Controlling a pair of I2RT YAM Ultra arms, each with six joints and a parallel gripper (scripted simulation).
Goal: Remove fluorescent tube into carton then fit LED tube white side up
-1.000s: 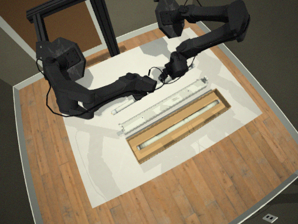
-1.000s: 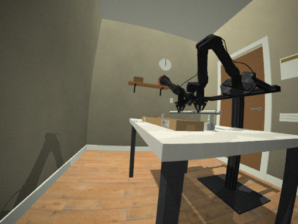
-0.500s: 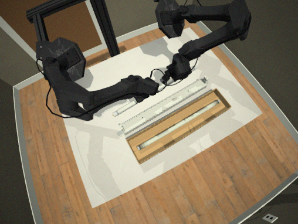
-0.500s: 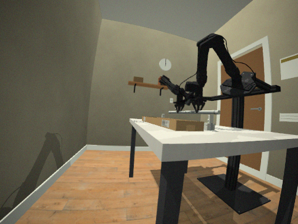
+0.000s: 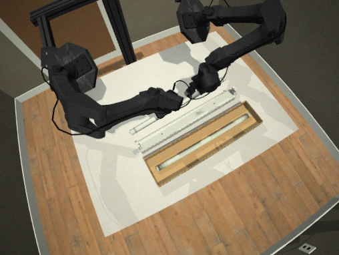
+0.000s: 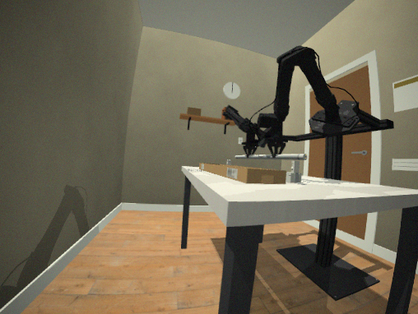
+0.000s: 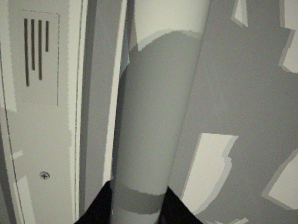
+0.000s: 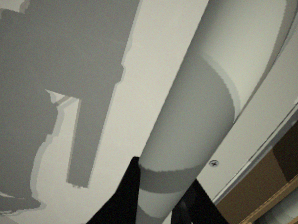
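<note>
Right now the LED tube is 12 cm to the right of my left hand and 1 cm ahead of it. From my left hand the other things lie so: brown carton (23 cm ahead, 9 cm to the right, 9 cm below); then old fluorescent tube (22 cm ahead, 9 cm to the right, 9 cm below).
The LED tube lies 10 mm behind my right hand and 120 mm to the left of it. The rest, counted from my right hand: brown carton: 210 mm ahead, 150 mm to the left, 90 mm below; old fluorescent tube: 200 mm ahead, 150 mm to the left, 90 mm below.
</note>
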